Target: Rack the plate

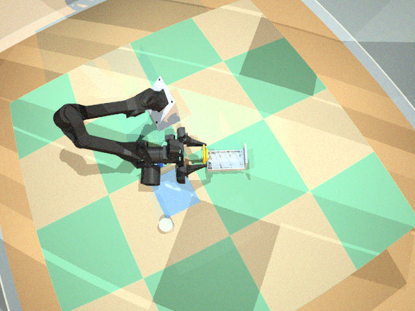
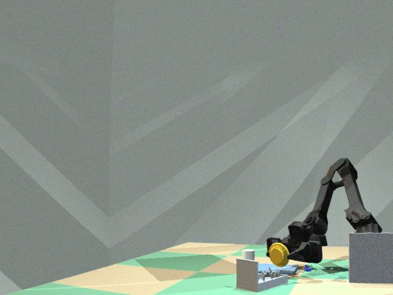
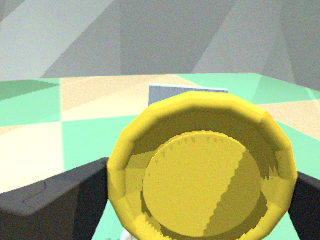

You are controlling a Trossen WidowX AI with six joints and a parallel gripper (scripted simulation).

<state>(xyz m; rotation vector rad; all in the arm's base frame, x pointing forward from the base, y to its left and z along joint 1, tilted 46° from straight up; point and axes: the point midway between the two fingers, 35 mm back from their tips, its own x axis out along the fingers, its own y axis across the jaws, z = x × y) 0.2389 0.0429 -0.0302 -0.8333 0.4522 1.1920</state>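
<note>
My gripper tip is 2 cm short of the dish rack, 6 cm to the right of it and 5 cm above it. From my gripper tip the other things lie so: blue spoon (4 cm behind, 19 cm to the right, 7 cm below); white cylinder (17 cm ahead, 21 cm to the right, 5 cm below); yellow plate (1 cm to the right).
</note>
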